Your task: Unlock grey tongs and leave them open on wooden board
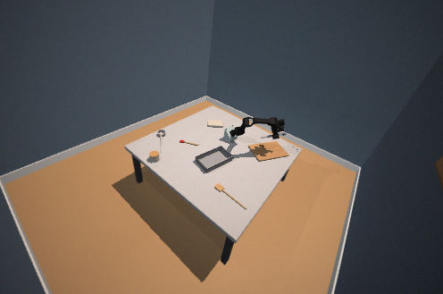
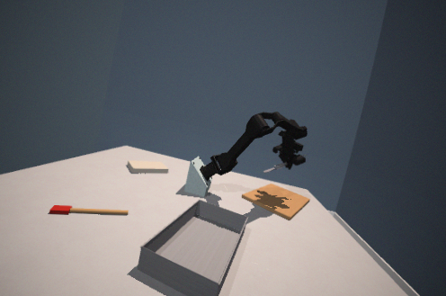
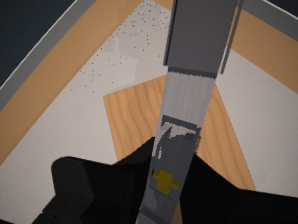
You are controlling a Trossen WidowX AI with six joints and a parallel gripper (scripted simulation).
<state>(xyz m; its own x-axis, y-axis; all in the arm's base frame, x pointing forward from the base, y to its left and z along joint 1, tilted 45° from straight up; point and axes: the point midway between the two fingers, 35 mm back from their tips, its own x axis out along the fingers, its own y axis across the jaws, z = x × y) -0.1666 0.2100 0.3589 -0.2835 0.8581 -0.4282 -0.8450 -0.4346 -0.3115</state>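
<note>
The yellow lock piece is 10 mm ahead of my gripper tip, 10 mm to the right of it and 30 mm above it. From my gripper tip the other things lie so: wooden board (50 mm ahead, 20 mm to the right, 150 mm below); then roasting tin (570 mm ahead, 330 mm to the right, 140 mm below); then cream block (80 mm ahead, 720 mm to the right, 150 mm below).
</note>
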